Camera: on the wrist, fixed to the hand. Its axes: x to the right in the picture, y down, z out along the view.
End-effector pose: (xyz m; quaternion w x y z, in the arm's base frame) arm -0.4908 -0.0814 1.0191 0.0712 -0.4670 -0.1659 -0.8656
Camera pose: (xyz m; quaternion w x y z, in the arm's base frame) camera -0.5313 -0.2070 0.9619 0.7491 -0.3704 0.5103 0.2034
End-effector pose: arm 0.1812 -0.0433 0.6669 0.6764 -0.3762 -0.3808 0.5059
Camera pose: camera 0.2325 -0.0655 0.5344 0.6392 0.2818 -0.1600 -0.6975
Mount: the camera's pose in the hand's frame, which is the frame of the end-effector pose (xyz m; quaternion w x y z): -0.0292 0.0935 -0.1053 0.0344 0.0845 0.2550 -0.9626
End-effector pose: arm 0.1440 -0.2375 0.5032 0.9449 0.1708 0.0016 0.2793
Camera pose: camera 0.0597 -0.1456 0.4316 0.2865 0.0130 0.4290 -0.8565
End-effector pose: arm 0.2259 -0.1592 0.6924 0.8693 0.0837 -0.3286 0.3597
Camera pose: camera 0.2008 -0.0676 0.5844 0.4529 0.3009 0.3213 -0.7753
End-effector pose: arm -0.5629 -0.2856 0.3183 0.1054 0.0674 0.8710 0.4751
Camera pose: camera -0.5591 -0.3272 0.4559 0.2332 -0.9484 0.1619 -0.1415
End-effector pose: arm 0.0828 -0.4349 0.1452 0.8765 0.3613 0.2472 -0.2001
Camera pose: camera 0.0786 -0.2912 0.1471 0.2560 0.1004 -0.5629 0.7794
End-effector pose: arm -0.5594 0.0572 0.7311 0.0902 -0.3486 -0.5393 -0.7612
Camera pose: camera -0.5354 -0.0804 0.7652 0.5627 -0.7089 0.3955 0.1563
